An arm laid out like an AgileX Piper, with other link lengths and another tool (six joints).
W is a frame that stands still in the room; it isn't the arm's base.
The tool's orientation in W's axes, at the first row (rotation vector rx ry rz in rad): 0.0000 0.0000 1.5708
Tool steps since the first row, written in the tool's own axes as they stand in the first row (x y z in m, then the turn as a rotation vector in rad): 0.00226 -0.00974 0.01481 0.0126 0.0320 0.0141; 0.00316 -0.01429 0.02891 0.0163 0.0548 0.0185; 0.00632 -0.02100 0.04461 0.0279 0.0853 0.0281; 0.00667 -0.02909 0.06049 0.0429 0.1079 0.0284; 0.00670 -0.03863 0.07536 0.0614 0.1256 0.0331; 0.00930 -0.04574 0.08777 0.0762 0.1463 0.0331; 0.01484 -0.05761 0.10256 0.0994 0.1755 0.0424
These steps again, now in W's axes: 0.00974 0.00226 0.01481 -0.0320 0.0126 0.0141; 0.01429 0.00316 0.02891 -0.0548 0.0163 0.0185; 0.02100 0.00632 0.04461 -0.0853 0.0279 0.0281; 0.02909 0.00667 0.06049 -0.1079 0.0429 0.0284; 0.03863 0.00670 0.07536 -0.1256 0.0614 0.0331; 0.04574 0.00930 0.08777 -0.1463 0.0762 0.0331; 0.05761 0.01484 0.10256 -0.1755 0.0994 0.0424
